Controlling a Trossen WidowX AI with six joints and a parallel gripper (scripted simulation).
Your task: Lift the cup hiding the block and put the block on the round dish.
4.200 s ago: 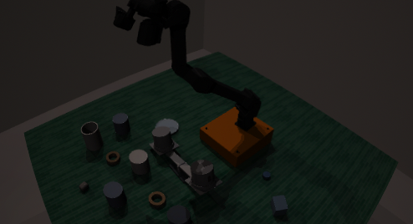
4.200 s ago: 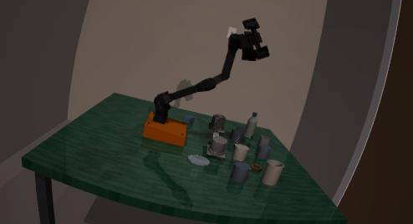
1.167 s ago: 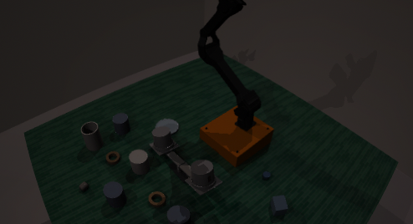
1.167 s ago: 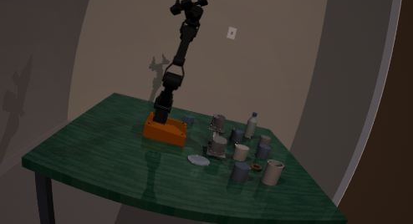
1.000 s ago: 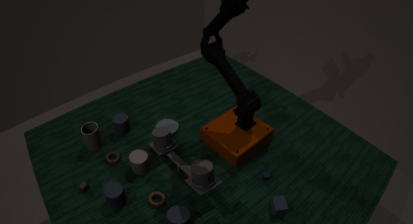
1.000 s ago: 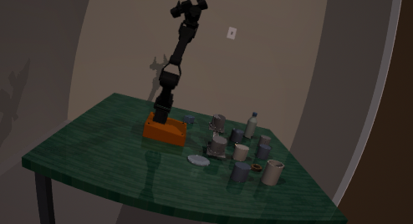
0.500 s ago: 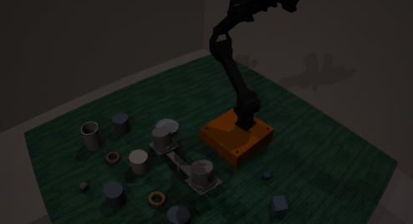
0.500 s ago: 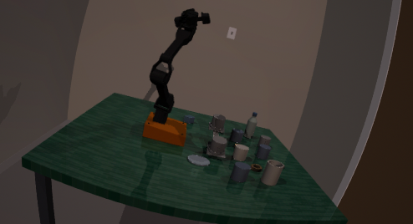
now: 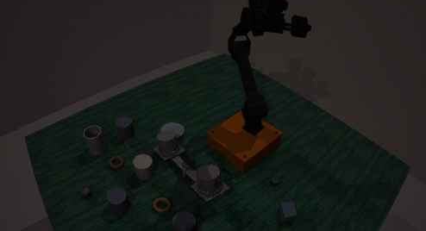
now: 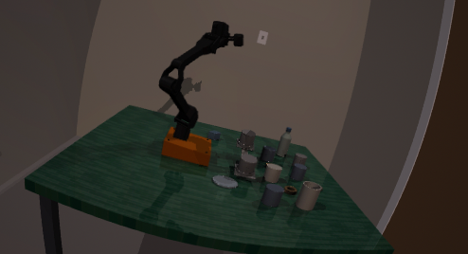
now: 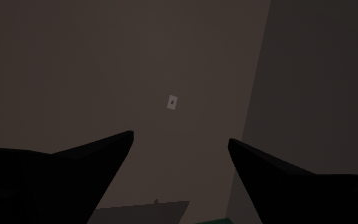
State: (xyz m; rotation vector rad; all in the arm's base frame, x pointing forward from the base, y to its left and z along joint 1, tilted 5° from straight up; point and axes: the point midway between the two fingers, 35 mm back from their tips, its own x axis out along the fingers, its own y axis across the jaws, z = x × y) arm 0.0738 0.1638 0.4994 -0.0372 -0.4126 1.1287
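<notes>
Right now the block is 17 cm ahead of my gripper tip, 33 cm to the right of it and 54 cm below it. Round my gripper tip: bottle: 47 cm ahead, 9 cm to the left, 46 cm below; round dish: 8 cm ahead, 43 cm to the right, 57 cm below; balance: 19 cm ahead, 20 cm to the right, 54 cm below.
</notes>
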